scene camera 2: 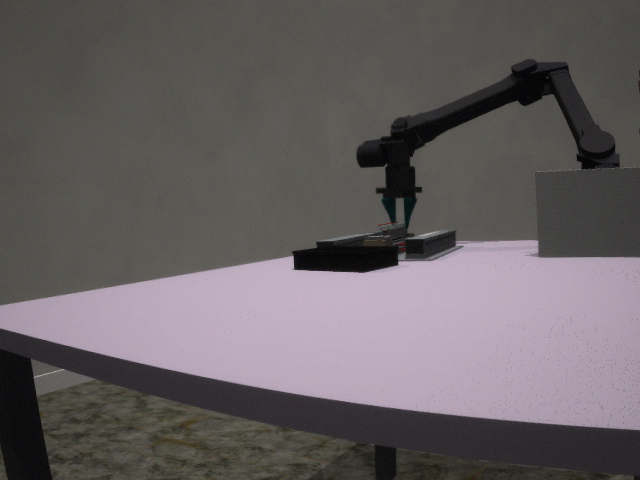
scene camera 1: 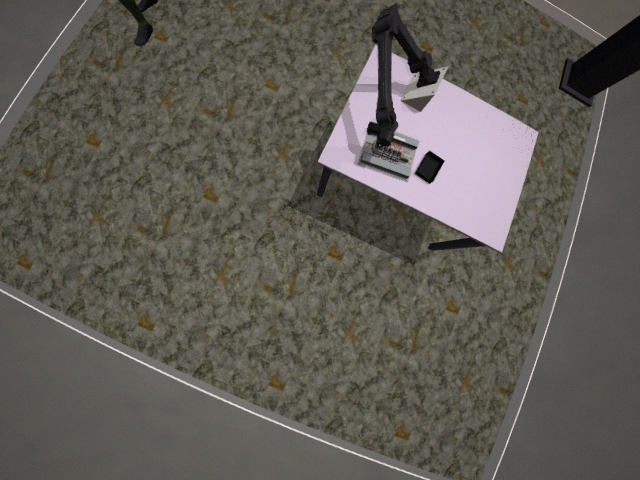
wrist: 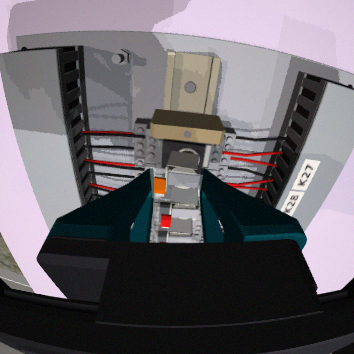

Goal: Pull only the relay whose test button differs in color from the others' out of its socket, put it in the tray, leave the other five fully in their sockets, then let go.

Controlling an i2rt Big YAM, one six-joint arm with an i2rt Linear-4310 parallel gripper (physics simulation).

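Frame: origin at the arm's base, x ahead, y left, z up, level; centimetres.
Seen in the pictures: gripper, fingertip midpoint: (scene camera 2: 400, 228) (scene camera 1: 378, 144) (wrist: 176, 176); arm's base, origin of the base link: (scene camera 2: 605, 202) (scene camera 1: 428, 80).
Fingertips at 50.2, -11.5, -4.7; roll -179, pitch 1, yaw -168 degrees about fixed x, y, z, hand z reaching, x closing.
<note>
Pixels of each thing's top centre, then the offset from my fingertips to it, as dx, dy, dz. "spot": a spot on its surface instead. Level surfaces: height alone.
- relay with an orange test button, middle of its top: (wrist: 178, 188) -0.1, -0.5, +1.8
- grey panel, middle of its top: (wrist: 173, 217) (scene camera 1: 389, 152) -1.3, +7.9, -4.2
- relay with a red test button, middle of its top: (wrist: 178, 222) -0.6, +2.2, +1.7
- black tray, surface spot: (scene camera 2: 330, 261) (scene camera 1: 437, 171) spot: -3.9, +39.6, -3.5
- tan end block, middle of its top: (wrist: 186, 133) -0.1, -2.4, -1.2
- table, its level: dz -5.3
The relay with an orange test button (wrist: 159, 186) stands in the row of relay sockets on the grey panel (scene camera 1: 385, 168) (wrist: 150, 62), nearest the tan end block. It has a clear, greyish body. My gripper (scene camera 2: 401, 224) (wrist: 176, 176) is shut on this relay, with one teal finger on each side. Behind it in the wrist view is a relay with a red test button (wrist: 165, 220). The other relays are hidden by the gripper. The black tray (scene camera 1: 436, 171) (scene camera 2: 330, 261) stands beside the panel and looks empty from above.
Grey wire ducts (wrist: 30, 100) (wrist: 327, 130) flank the sockets, with red and black wires between. The tan end block (wrist: 187, 134) stands at the rail's near-relay end. The arm's base block (scene camera 1: 421, 96) (scene camera 2: 586, 214) stands farther along the table (scene camera 1: 465, 155) (scene camera 2: 310, 320). A person's leg (scene camera 1: 142, 32) shows on the floor.
</note>
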